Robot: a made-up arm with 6 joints.
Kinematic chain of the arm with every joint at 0, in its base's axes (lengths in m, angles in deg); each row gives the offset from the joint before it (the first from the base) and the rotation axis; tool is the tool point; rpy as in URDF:
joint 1: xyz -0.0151 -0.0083 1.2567 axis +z
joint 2: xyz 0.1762 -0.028 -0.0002 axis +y
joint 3: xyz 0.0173 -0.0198 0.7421 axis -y
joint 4: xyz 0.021 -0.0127 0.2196 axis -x
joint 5: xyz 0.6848 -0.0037 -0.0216 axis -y
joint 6: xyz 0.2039 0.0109 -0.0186 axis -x
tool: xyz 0.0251 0.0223 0.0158 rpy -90 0 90
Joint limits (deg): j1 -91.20..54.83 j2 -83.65..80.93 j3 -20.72..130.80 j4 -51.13..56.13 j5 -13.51..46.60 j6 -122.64..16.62
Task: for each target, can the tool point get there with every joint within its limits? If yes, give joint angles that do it. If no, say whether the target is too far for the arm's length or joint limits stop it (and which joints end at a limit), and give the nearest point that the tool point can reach.
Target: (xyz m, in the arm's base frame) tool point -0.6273 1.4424 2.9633
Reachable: no: too far | nearest point -0.4225 0.9572 2.4500 | short by 0.735 m
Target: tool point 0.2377 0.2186 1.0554
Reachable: no: joint limits stop it (at a limit: joint 2, joint 3, joint 5, joint 6) | nearest point 0.6195 0.5613 0.4233 | short by 0.814 m
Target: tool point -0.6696 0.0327 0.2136
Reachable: no: joint limits stop it (at a limit: joint 2, joint 3, joint 5) | nearest point -1.0709 0.0578 0.5655 | short by 0.534 m
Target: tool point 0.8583 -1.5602 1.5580
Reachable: yes | joints -59.11 59.67 36.69 -7.11 30.77 -12.69
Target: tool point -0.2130 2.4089 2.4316
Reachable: no: too far | nearest point -0.1279 1.3689 1.9603 | short by 1.145 m
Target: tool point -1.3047 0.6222 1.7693
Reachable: yes | joints -29.40 -65.30 86.77 -7.69 21.51 -110.95
